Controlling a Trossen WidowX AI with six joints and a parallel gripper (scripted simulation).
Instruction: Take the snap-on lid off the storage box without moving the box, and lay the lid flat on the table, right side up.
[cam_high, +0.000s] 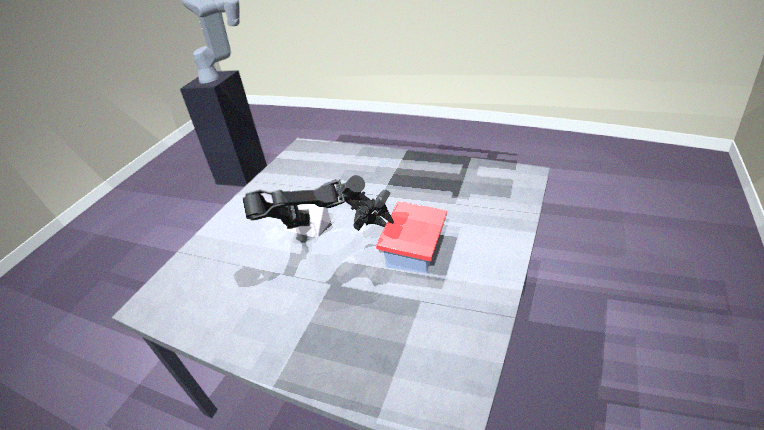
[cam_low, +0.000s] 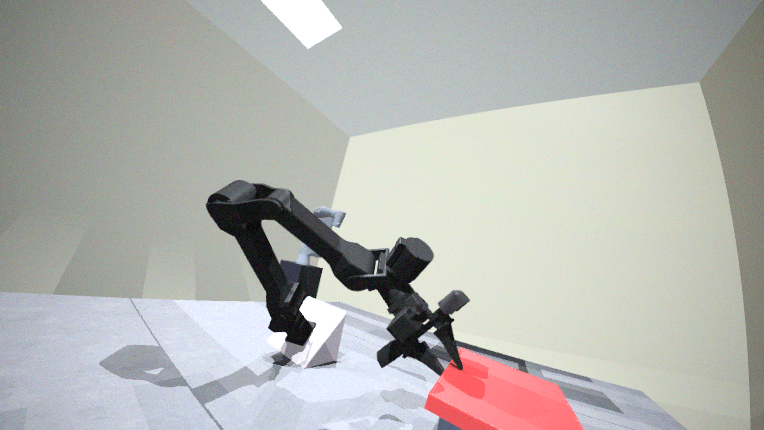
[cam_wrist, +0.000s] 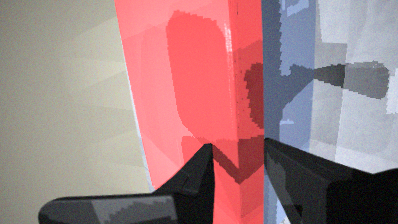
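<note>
The red lid is 8 cm ahead of my gripper tip. Also, from my gripper tip: pale blue storage box: 7 cm ahead, 6 cm below.
</note>
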